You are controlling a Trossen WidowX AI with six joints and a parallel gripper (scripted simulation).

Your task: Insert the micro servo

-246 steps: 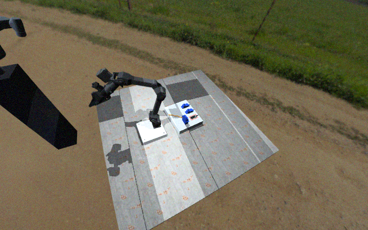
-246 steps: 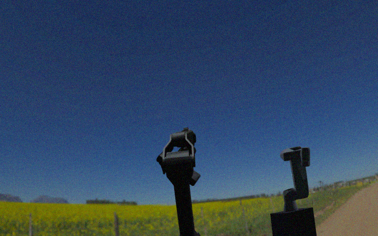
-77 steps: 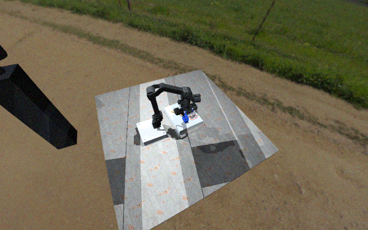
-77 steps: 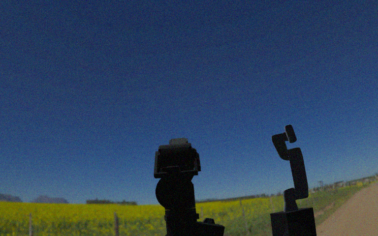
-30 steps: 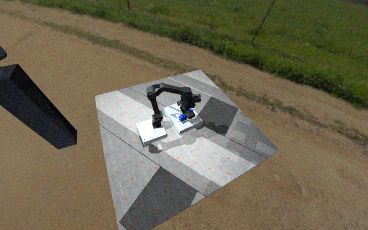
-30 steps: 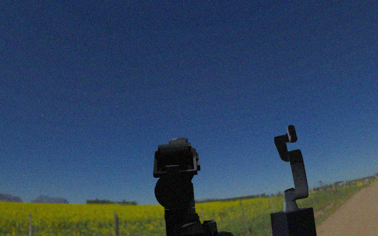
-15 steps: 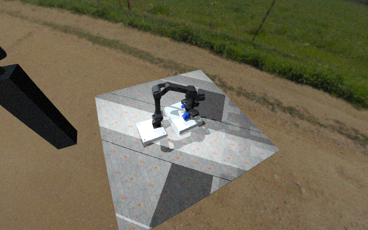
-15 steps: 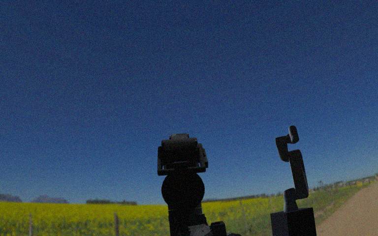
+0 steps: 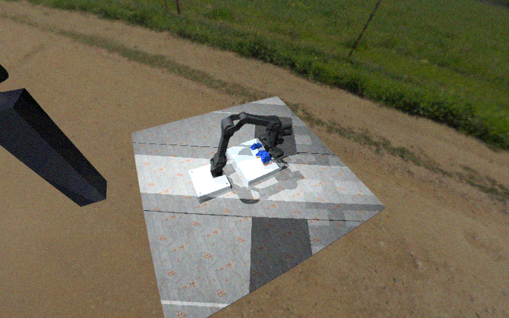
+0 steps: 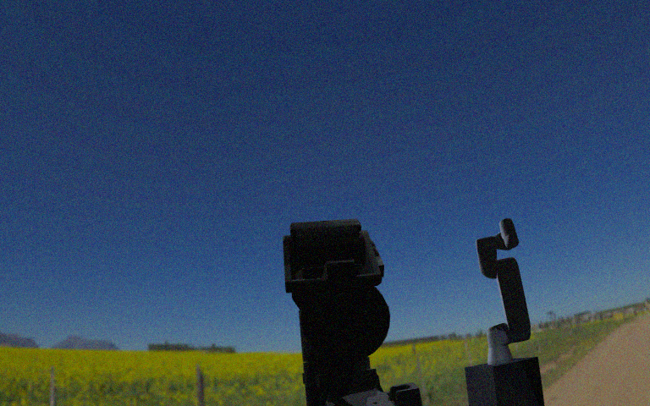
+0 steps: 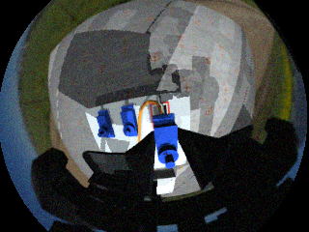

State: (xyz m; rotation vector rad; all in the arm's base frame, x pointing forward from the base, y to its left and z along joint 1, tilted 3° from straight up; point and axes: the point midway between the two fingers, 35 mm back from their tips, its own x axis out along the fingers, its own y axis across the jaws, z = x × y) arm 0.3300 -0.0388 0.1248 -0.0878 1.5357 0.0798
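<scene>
Now: gripper tip 12 cm past the white deck, 10 cm above it and 6 cm to the right of it.
</scene>
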